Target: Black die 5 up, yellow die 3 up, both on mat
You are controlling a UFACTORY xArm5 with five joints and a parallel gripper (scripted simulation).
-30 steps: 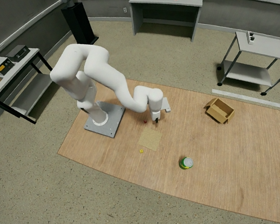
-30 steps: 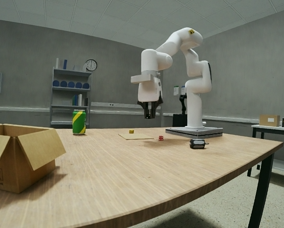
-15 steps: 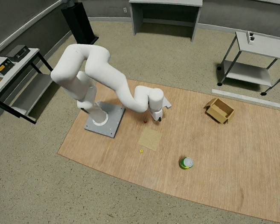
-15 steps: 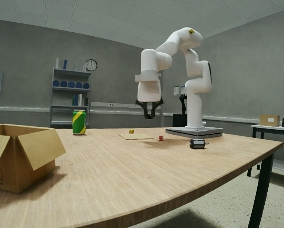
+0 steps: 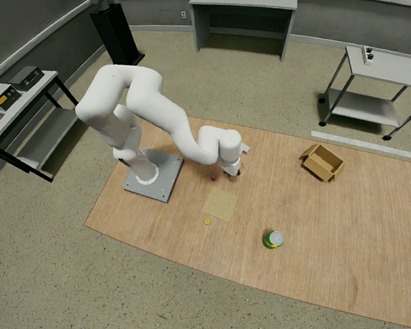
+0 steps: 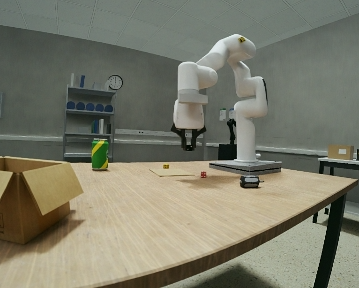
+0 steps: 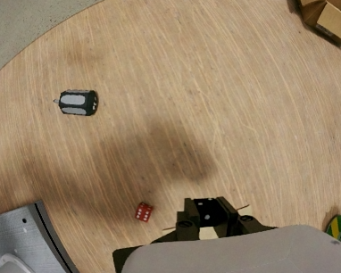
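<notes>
Right now my hand is 110 mm above the red die, 80 mm past it and 10 mm to the left of it. Also, from my hand: small black device 180 mm to the left, 130 mm behind, 100 mm below; black die 10 mm below; tan mat 120 mm to the right, 120 mm below.
</notes>
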